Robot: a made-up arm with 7 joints. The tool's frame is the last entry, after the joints.
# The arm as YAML. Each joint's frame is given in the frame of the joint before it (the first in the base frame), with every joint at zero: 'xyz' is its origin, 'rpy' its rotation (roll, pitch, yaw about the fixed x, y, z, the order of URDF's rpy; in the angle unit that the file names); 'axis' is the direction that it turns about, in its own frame. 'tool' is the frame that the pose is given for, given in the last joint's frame.
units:
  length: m
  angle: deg
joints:
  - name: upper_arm
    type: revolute
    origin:
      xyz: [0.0, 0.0, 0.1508]
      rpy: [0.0, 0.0, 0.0]
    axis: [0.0, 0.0, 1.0]
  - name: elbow
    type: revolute
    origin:
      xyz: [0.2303, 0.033, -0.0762]
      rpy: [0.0, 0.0, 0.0]
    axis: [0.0, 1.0, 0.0]
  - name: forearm
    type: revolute
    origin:
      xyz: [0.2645, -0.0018, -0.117]
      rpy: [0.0, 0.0, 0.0]
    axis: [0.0, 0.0, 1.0]
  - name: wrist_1
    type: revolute
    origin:
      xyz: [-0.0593, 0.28, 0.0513]
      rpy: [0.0, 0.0, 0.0]
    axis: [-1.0, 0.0, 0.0]
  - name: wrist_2
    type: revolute
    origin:
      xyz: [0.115, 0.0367, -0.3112]
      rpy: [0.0, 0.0, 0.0]
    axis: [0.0, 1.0, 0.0]
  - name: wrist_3
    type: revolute
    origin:
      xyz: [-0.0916, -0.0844, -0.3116]
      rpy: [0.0, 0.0, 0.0]
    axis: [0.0, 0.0, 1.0]
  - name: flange
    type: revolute
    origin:
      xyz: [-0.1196, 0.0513, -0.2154]
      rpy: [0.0, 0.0, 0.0]
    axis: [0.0, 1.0, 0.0]
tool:
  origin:
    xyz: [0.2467, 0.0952, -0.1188]
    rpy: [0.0, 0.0, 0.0]
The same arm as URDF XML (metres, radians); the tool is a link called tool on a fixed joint. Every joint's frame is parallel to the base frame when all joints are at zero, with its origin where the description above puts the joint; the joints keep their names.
<robot name="arm">
<joint name="tool_joint" type="fixed"><parent link="link7"/><child link="tool"/><origin xyz="0.2467 0.0952 -0.1188"/></joint>
<joint name="flange" type="continuous"><parent link="link6"/><child link="link7"/><origin xyz="-0.1196 0.0513 -0.2154"/><axis xyz="0 1 0"/></joint>
<joint name="wrist_3" type="continuous"><parent link="link5"/><child link="link6"/><origin xyz="-0.0916 -0.0844 -0.3116"/><axis xyz="0 0 1"/></joint>
<joint name="wrist_2" type="continuous"><parent link="link4"/><child link="link5"/><origin xyz="0.115 0.0367 -0.3112"/><axis xyz="0 1 0"/></joint>
<joint name="wrist_1" type="continuous"><parent link="link3"/><child link="link4"/><origin xyz="-0.0593 0.28 0.0513"/><axis xyz="-1 0 0"/></joint>
<joint name="forearm" type="continuous"><parent link="link2"/><child link="link3"/><origin xyz="0.2645 -0.0018 -0.117"/><axis xyz="0 0 1"/></joint>
<joint name="elbow" type="continuous"><parent link="link1"/><child link="link2"/><origin xyz="0.2303 0.033 -0.0762"/><axis xyz="0 1 0"/></joint>
<joint name="upper_arm" type="continuous"><parent link="base"/><child link="link1"/><origin xyz="0 0 0.1508"/><axis xyz="0 0 1"/></joint>
<link name="base"/>
<link name="link1"/>
<link name="link2"/>
<link name="link3"/>
<link name="link4"/>
<link name="link5"/>
<link name="link6"/>
<link name="link7"/>
<link name="tool"/>
</robot>

